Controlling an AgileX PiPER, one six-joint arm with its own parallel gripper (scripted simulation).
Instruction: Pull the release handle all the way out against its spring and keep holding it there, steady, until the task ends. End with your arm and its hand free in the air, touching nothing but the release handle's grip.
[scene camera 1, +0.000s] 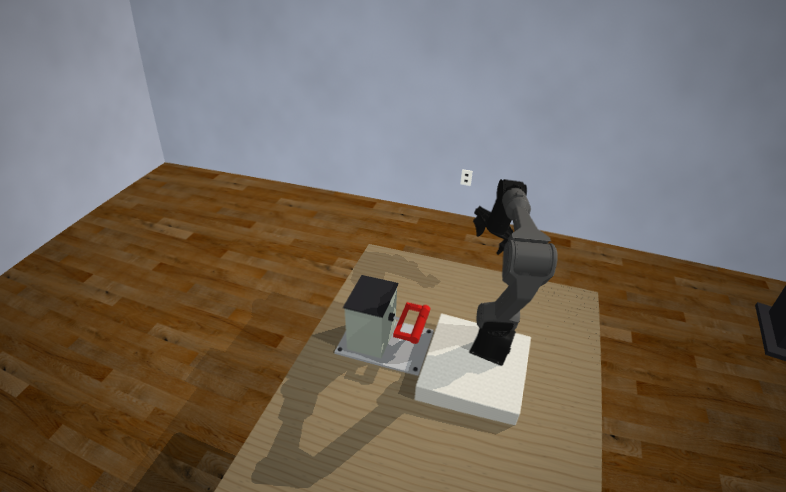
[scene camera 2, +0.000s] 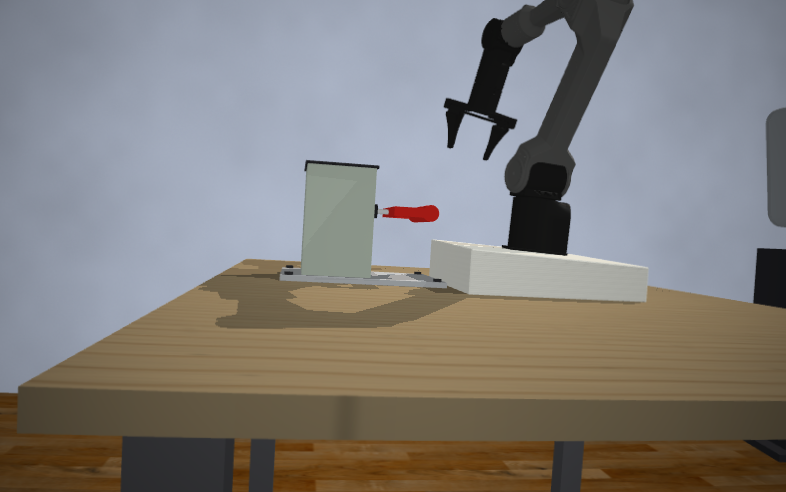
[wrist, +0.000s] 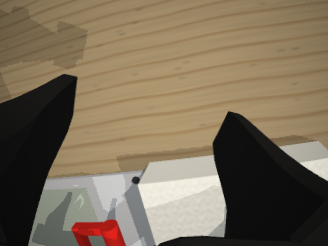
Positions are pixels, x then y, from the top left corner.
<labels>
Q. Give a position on a grey baseplate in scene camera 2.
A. At 417, 279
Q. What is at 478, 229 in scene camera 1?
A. The gripper.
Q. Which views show the gripper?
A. Scene camera 1, scene camera 2 and the wrist view: all of them.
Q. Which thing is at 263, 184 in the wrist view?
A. The gripper.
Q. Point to a grey baseplate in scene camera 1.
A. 401, 355
</labels>
